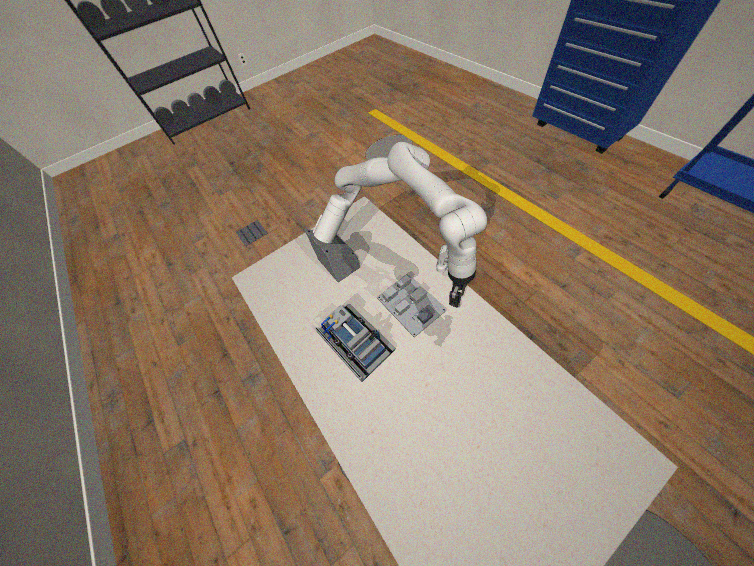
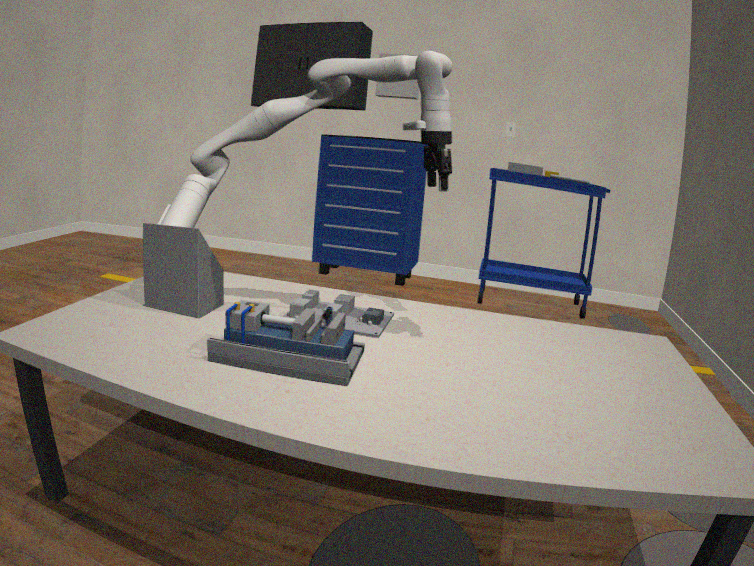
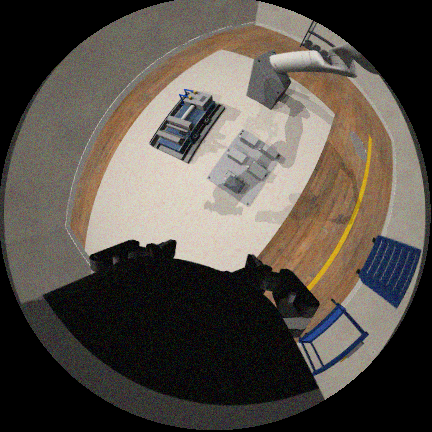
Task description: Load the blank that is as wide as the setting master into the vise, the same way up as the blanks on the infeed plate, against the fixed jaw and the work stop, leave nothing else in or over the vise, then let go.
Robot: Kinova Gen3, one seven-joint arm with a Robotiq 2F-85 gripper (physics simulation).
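Places are measured from the arm's base along level axes (x ahead, y up, z right), in centimetres.
Where they show: gripper, between the fingertips: [image 1: 461, 293] [image 2: 437, 188] [image 3: 209, 255]; arm's base, origin of its link: [image 1: 323, 238] [image 2: 170, 239] [image 3: 275, 63].
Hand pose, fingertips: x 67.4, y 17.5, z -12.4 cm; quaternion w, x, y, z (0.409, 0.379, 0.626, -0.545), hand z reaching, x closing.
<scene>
Each offset is from my fingertips to the top centre of the thing. "spot": to the spot under its first point.
The grey and blue vise @[dx -25.8, dy -25.9, dz +30.6 cm] [image 1: 365, 348] [image 2: 286, 342] [image 3: 179, 123] stands on the table; no blank can be made out between its jaws. The grey infeed plate @[dx -21.9, dy -35.0, dz +1.2 cm] [image 1: 415, 330] [image 2: 382, 330] [image 3: 219, 173] lies beside it, with several light grey blanks on it, among them one blank @[dx -22.4, dy -31.4, dz +5.8 cm] [image 1: 401, 306] [image 3: 237, 156] and another blank @[dx -21.7, dy -31.4, dz -3.3 cm] [image 1: 418, 294] [image 3: 257, 170]. Their widths are hard to compare. A darker block @[dx -12.7, dy -32.5, dz +1.5 cm] [image 1: 425, 314] [image 2: 372, 315] [image 3: 233, 184], perhaps the setting master, sits at the plate's corner. My gripper [image 1: 454, 302] [image 2: 437, 186] [image 3: 209, 255] is open and empty, high above the table, out past the plate's dark-block end.
The arm's grey pedestal [image 1: 333, 258] [image 2: 176, 271] [image 3: 267, 82] stands at the table's end near the vise and plate. Blue straps @[spot: dx -34.1, dy -27.9, dz +34.9 cm] [image 2: 244, 322] and a pale rod @[dx -27.7, dy -27.2, dz +30.1 cm] [image 2: 277, 319] are on the vise. A blue drawer cabinet [image 2: 368, 207] and a blue cart [image 2: 535, 277] stand beyond the table.
</scene>
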